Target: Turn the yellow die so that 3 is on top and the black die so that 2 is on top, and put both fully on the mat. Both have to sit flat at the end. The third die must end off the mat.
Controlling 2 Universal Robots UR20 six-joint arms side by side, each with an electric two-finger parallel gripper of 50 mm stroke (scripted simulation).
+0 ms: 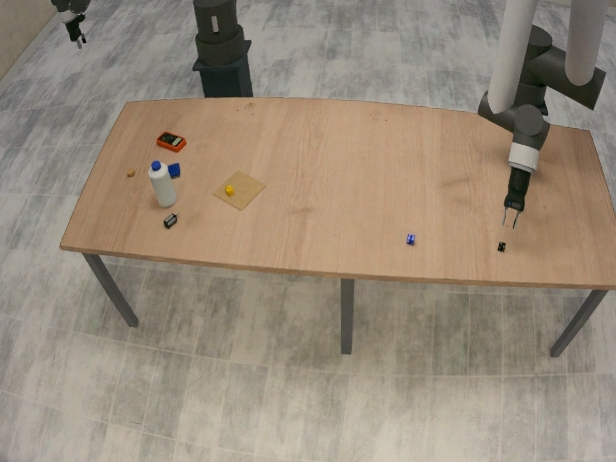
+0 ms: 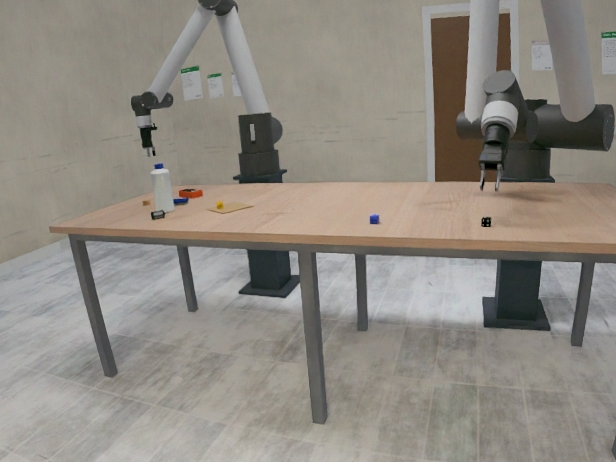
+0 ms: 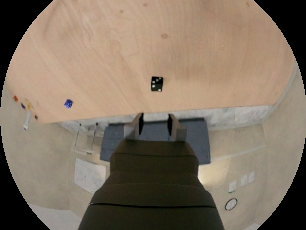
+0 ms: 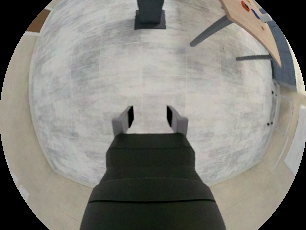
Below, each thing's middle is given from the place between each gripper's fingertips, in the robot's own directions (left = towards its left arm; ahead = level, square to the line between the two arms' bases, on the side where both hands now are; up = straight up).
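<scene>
My left hand (image 2: pixel 488 188): 970 mm left of the tan mat (image 1: pixel 246 188), 50 mm past it, 120 mm above it. White bottle (image 1: pixel 159 175), from my left hand: 1230 mm to the right, 40 mm ahead, 20 mm below.
From my right hand: tan mat 780 mm ahead, 1220 mm to the left, 160 mm below; white bottle 870 mm ahead, 950 mm to the left, 70 mm below.
</scene>
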